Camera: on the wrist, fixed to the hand. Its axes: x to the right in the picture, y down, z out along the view.
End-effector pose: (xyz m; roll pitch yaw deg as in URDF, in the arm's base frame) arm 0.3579 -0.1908 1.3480 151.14 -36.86 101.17
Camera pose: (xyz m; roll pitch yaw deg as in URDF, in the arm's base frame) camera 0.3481 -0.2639 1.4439 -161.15 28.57 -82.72
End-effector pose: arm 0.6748 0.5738 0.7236 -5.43 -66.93 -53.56
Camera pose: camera 0.7602 0.5007 0.6788 -2.97 75.84 125.91
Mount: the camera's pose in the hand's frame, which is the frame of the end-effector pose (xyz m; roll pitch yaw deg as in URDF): 0.0017 0.0364 -0.1154 -7.98 8.86 179.02
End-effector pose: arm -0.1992 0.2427 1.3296 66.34 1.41 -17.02
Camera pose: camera -0.1627 0.3573 1.3166 -74.23 1.26 154.48
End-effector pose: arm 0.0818 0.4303 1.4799 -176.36 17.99 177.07
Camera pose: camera 0.0476 0.4758 1.5867 167.80 -26.76 -1.22
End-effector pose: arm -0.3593 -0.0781 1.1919 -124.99 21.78 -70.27
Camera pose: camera -0.4629 -0.1312 1.2250 113.57 -25.83 118.41
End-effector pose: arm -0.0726 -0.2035 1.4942 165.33 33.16 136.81
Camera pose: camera -0.1177 -0.1529 1.5944 -172.17 -41.97 -44.94
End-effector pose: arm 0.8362 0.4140 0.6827 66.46 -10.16 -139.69
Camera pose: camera 0.9111 0.3197 0.6705 -76.10 12.68 31.59
